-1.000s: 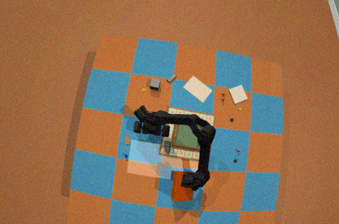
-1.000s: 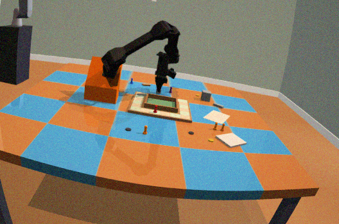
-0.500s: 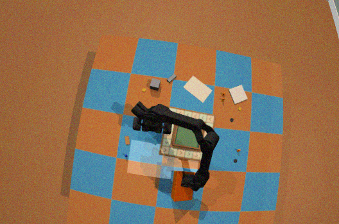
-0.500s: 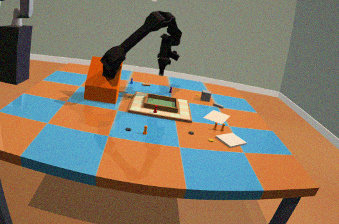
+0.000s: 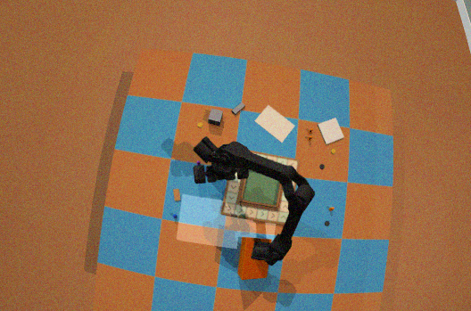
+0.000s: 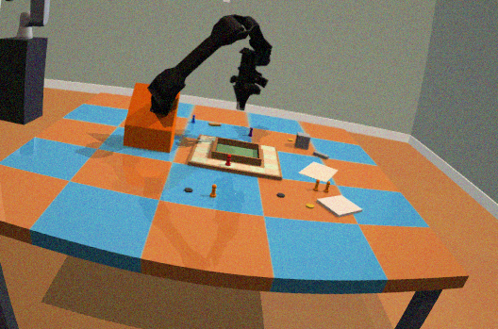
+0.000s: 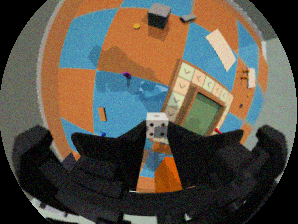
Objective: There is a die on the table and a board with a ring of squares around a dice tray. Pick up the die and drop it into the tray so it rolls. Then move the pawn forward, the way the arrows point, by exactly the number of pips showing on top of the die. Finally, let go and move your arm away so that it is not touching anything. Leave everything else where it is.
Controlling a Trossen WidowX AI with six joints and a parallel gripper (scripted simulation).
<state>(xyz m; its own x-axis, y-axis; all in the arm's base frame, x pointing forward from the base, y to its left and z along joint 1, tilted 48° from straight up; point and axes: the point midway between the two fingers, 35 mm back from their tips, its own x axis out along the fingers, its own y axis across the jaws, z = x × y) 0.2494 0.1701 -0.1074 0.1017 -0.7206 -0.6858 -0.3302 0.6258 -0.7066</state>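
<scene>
My gripper tip is 29 cm to the left of the red pawn and 10 cm above it. From my gripper tip the other things lie so: blue pawn (18 cm behind, 14 cm to the left, 11 cm below); then purple pawn (11 cm below, 10 cm to the left, 6 cm ahead); then white die (right at my gripper tip).
</scene>
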